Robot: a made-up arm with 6 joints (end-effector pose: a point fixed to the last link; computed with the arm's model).
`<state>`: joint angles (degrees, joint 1 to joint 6).
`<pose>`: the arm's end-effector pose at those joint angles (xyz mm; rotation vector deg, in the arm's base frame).
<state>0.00 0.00 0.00 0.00 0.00 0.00</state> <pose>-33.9 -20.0 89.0 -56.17 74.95 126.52</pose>
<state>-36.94 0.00 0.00 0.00 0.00 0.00</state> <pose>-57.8 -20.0 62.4 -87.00 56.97 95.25</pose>
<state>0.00 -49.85 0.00 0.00 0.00 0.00</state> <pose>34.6 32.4 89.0 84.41 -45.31 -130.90</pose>
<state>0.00 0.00 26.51 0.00 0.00 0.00</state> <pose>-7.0 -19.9 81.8 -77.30 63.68 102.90</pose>
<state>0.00 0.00 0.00 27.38 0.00 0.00</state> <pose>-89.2 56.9 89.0 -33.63 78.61 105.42</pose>
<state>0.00 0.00 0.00 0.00 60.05 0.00</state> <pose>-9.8 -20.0 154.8 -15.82 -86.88 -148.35</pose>
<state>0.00 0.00 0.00 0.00 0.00 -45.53</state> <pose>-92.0 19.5 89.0 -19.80 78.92 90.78</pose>
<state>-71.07 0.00 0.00 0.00 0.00 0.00</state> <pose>-61.4 -20.0 29.5 -106.16 38.04 62.60</pose>
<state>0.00 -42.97 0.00 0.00 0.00 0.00</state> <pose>28.3 21.9 89.0 83.79 -51.68 -135.85</pose>
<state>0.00 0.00 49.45 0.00 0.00 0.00</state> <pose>16.9 -20.8 85.8 -91.22 52.70 80.92</pose>
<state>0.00 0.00 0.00 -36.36 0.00 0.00</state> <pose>81.5 -67.4 89.0 82.93 -58.00 -140.48</pose>
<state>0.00 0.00 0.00 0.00 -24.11 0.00</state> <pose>-23.0 -20.0 61.9 -77.51 63.58 106.70</pose>
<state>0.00 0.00 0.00 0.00 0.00 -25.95</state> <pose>-71.0 -3.1 89.0 -34.75 78.52 106.56</pose>
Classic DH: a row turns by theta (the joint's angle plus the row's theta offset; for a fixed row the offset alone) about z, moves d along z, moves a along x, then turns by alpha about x. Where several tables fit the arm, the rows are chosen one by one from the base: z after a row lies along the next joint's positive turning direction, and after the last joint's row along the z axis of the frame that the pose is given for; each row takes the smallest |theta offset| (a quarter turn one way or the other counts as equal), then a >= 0, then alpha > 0; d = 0 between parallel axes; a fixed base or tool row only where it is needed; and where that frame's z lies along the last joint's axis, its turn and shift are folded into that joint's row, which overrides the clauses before.
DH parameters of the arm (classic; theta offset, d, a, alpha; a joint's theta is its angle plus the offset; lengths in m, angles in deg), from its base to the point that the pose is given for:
base (fixed): 0 0.04 -0.006 -90
joint 1: 0 0.08 -0.05 -90
joint 2: 1.26 -0.1122 0.0531 -84.6
joint 3: 0 -0.0556 0.0978 84.6
joint 4: -1.26 0.0564 -0.061 90
joint 5: 0 -0.063 -0.051 90
joint 6: 22.9 0.0132 -0.0512 -71.39
tool (fixed): 129.2 -0.0791 0 0

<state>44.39 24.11 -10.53 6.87 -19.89 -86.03</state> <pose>-60.3 125.4 122.6 31.54 104.24 22.02</pose>
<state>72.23 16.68 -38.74 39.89 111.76 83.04</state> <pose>40.4 117.9 115.2 119.66 -26.28 56.64</pose>
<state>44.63 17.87 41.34 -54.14 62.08 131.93</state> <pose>139.2 17.0 41.0 -4.27 58.95 -75.53</pose>
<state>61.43 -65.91 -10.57 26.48 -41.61 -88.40</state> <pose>-95.4 76.9 148.6 24.88 88.76 101.32</pose>
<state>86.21 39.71 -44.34 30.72 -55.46 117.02</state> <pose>52.4 64.7 16.2 -28.34 -3.84 -117.49</pose>
